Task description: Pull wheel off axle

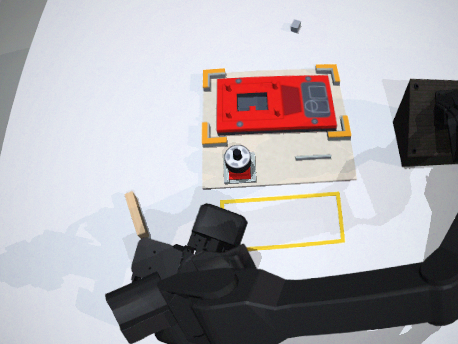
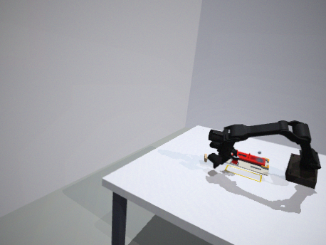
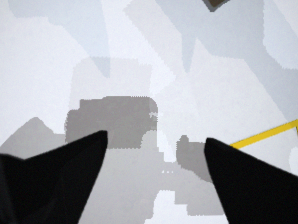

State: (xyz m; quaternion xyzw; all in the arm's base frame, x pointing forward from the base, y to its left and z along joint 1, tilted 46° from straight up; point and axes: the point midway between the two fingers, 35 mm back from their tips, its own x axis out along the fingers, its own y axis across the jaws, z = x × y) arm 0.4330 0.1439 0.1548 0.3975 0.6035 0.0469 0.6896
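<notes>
The wooden block lies 120 mm to the right of my gripper tip, 90 mm ahead of it and 20 mm below it.
</notes>
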